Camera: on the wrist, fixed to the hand. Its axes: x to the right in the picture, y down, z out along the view.
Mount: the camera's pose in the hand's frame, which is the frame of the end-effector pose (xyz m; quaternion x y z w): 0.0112 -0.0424 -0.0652 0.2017 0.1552 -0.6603 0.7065
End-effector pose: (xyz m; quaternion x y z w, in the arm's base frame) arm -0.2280 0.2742 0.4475 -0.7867 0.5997 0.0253 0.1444
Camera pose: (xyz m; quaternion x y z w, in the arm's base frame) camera -0.1933 0.2571 0.5159 -0.9266 -0.0683 -0.3205 0.1843
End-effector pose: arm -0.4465 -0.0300 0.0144 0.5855 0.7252 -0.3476 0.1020
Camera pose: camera -0.4719 0.0163 0.0726 -0.0093 -0.8447 0.3684 0.3881
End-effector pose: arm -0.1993 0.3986 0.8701 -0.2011 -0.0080 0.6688 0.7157
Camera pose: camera -0.1394 0.3902 0.8200 -0.0962 0.1075 -0.0297 0.9891
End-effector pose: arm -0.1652 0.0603 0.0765 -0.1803 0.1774 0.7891 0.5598
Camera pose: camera -0.1229 0.0512 0.0109 -0.2541 0.2523 0.1241 0.9254
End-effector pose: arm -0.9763 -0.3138 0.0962 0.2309 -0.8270 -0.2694 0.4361
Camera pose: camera -0.9207 -0.3684 0.1064 0.8390 -0.4185 -0.2757 0.2120
